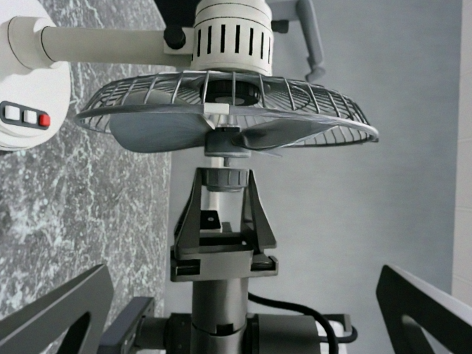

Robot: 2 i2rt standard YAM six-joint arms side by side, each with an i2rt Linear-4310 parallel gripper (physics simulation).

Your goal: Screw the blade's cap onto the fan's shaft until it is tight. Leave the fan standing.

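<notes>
The white fan's motor housing (232, 42) and wire guard (295, 116) show at the top. The grey blade (160, 132) sits in the guard, with its dark hub (226, 142) facing the right gripper. The tip of the shaft (227, 162) sticks out of the hub. The dark ribbed cap (225, 178) is between the fingertips of my right gripper (224, 168), which is shut on it. The cap is in line with the shaft, with a small gap between them. My left gripper is open, its fingers wide apart at the lower corners, apart from the fan.
The fan's white base (37, 92), with two white buttons and a red button (44, 120), stands at the left on the speckled grey table top (115, 210). The white pole (110, 46) runs from it to the housing. A black cable (295, 305) curves beside the right arm.
</notes>
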